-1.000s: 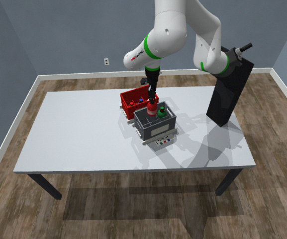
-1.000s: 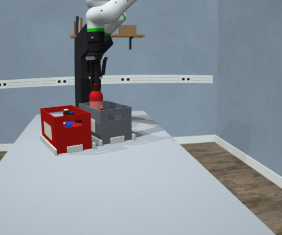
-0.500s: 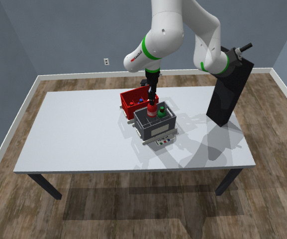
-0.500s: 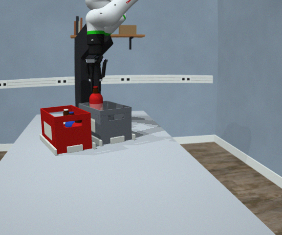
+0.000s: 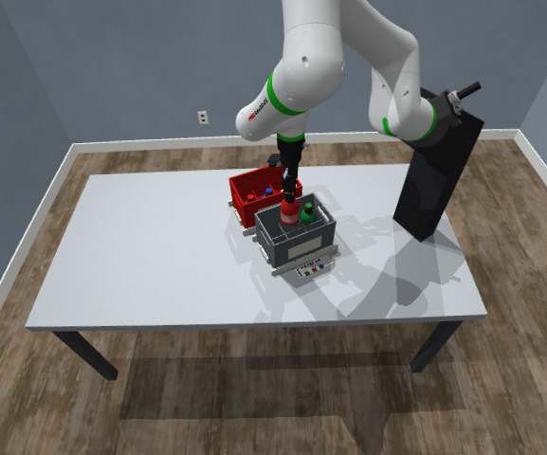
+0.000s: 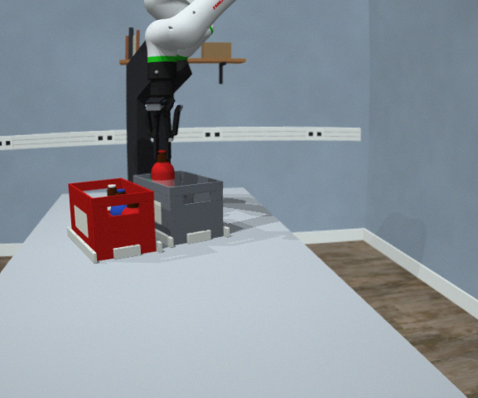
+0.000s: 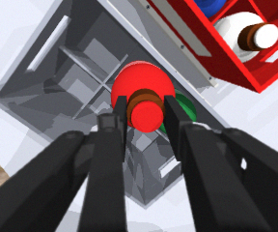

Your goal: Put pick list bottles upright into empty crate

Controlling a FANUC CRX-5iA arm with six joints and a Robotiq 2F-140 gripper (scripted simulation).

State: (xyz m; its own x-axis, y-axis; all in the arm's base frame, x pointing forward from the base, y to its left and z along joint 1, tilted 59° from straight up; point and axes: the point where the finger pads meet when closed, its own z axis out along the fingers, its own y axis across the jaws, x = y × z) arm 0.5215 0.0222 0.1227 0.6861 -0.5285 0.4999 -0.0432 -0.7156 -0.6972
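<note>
Now: hand 80 mm above the red bottle. The rest, counted from my hand: grey crate: 190 mm below, 30 mm to the left, 30 mm behind; then blue-label bottle: 190 mm below, 120 mm ahead, 100 mm to the right; then green-label bottle: 190 mm below, 60 mm to the right, 60 mm behind.
</note>
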